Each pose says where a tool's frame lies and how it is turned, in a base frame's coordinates. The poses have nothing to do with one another.
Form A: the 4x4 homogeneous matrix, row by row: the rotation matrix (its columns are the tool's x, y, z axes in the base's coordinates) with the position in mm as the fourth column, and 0 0 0 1 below. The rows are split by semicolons.
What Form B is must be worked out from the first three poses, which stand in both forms.
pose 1, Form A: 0.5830 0.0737 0.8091 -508.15; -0.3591 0.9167 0.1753 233.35; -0.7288 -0.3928 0.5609 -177.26; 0 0 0 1
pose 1, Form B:
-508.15 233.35 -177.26
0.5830 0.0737 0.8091
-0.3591 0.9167 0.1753
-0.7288 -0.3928 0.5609

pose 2, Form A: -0.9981 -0.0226 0.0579 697.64; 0.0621 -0.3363 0.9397 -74.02; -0.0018 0.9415 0.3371 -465.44; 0 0 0 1
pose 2, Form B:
697.64 -74.02 -465.44
-0.9981 -0.0226 0.0579
0.0621 -0.3363 0.9397
-0.0018 0.9415 0.3371

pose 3, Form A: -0.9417 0.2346 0.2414 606.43; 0.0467 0.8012 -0.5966 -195.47; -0.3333 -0.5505 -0.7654 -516.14; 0 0 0 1
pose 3, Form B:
606.43 -195.47 -516.14
-0.9417 0.2346 0.2414
0.0467 0.8012 -0.5966
-0.3333 -0.5505 -0.7654

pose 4, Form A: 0.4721 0.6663 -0.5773 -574.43; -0.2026 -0.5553 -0.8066 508.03; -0.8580 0.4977 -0.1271 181.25; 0 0 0 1
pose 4, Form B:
-574.43 508.03 181.25
0.4721 0.6663 -0.5773
-0.2026 -0.5553 -0.8066
-0.8580 0.4977 -0.1271

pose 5, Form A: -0.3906 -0.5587 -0.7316 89.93; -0.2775 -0.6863 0.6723 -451.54; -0.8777 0.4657 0.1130 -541.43; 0 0 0 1
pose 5, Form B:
89.93 -451.54 -541.43
-0.3906 -0.5587 -0.7316
-0.2775 -0.6863 0.6723
-0.8777 0.4657 0.1130

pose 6, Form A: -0.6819 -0.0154 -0.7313 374.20; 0.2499 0.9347 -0.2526 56.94; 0.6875 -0.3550 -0.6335 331.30; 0 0 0 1
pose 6, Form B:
374.20 56.94 331.30
-0.6819 -0.0154 -0.7313
0.2499 0.9347 -0.2526
0.6875 -0.3550 -0.6335

